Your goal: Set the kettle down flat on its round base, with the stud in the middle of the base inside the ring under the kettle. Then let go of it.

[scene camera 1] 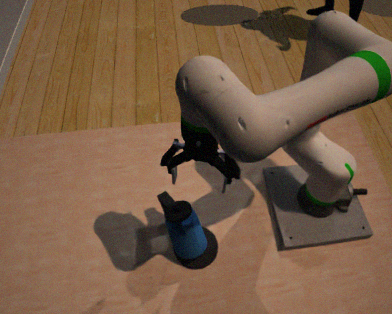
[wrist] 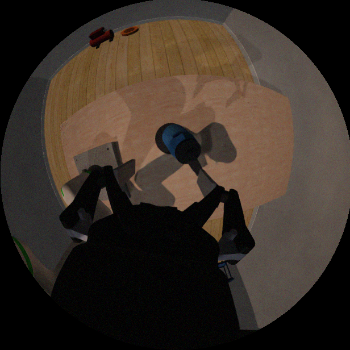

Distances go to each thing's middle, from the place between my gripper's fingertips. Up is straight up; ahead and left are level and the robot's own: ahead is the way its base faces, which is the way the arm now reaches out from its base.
Scene:
Now: hand 210 mm above the blue kettle [scene camera 1: 189, 241], 40 mm short of it and 30 mm to the right of it.

